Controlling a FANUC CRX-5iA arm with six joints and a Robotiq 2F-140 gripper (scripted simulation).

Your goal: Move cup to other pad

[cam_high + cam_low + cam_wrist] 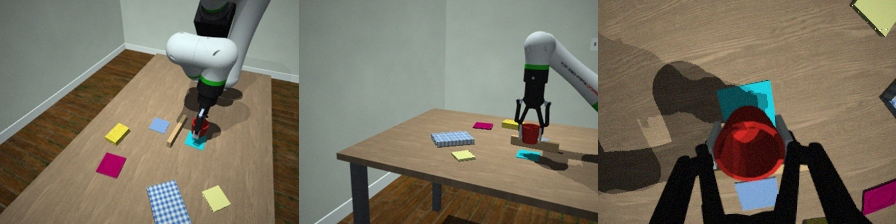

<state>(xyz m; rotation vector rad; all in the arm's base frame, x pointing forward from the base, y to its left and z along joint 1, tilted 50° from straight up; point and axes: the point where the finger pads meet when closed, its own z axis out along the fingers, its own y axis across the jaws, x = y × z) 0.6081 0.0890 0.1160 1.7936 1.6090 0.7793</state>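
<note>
Now: the cyan pad 10 cm below my hand. Round my hand: yellow sponge 12 cm ahead, 38 cm to the right, 8 cm below; red cup 2 cm below; wooden rail 1 cm behind, 10 cm to the right, 8 cm below.
</note>
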